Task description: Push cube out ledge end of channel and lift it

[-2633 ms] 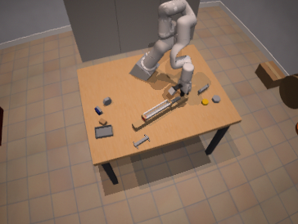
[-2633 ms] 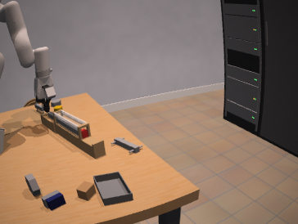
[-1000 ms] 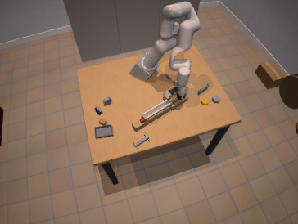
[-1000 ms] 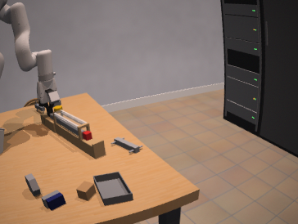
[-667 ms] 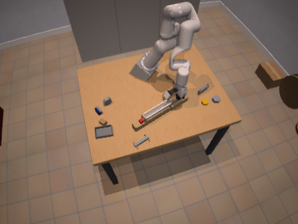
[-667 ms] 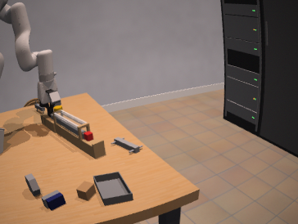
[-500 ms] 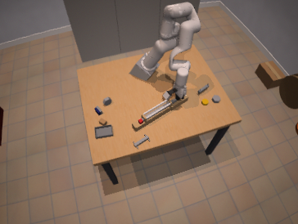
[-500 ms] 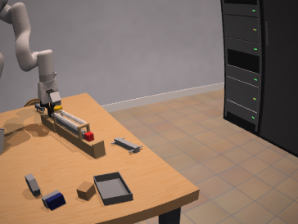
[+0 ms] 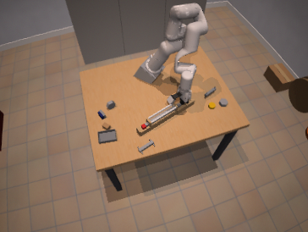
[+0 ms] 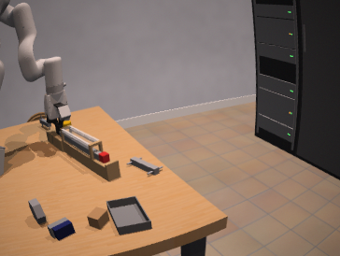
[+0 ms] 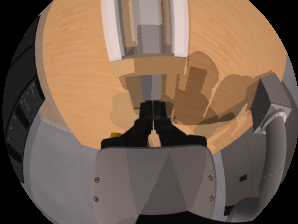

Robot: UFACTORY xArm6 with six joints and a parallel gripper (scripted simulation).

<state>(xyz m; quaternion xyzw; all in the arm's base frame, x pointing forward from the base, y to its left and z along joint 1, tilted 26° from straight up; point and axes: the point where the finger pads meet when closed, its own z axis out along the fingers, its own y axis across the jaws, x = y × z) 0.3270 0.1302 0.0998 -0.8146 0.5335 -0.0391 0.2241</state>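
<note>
Right now my hand is 150 mm short of the red cube, 290 mm to the left of it and 10 mm above it. Round my hand: grey tray (160 mm ahead, 540 mm to the right, 60 mm below); brown block (90 mm ahead, 540 mm to the right, 50 mm below); yellow disc (20 mm ahead, 230 mm to the left, 60 mm below).
</note>
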